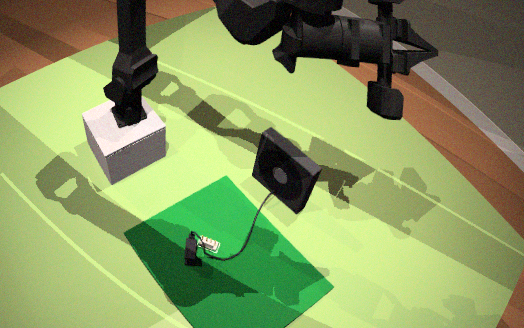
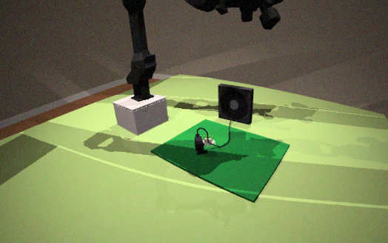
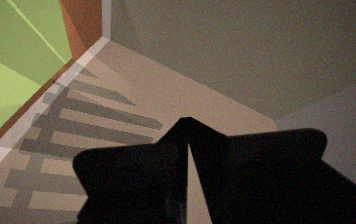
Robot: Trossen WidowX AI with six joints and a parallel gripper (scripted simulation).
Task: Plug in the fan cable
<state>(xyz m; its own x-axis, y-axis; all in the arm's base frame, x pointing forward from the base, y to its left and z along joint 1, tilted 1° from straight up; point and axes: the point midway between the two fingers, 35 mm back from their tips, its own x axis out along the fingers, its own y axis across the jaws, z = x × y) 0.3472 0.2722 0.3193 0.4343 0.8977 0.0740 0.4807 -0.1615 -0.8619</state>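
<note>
Right now the dark fan plug is 7 cm behind my gripper tip, 31 cm to the right of it and 39 cm below it. Round my gripper tip: board: 3 cm behind, 26 cm to the right, 42 cm below; black square fan: 12 cm behind, 10 cm to the right, 35 cm below.
</note>
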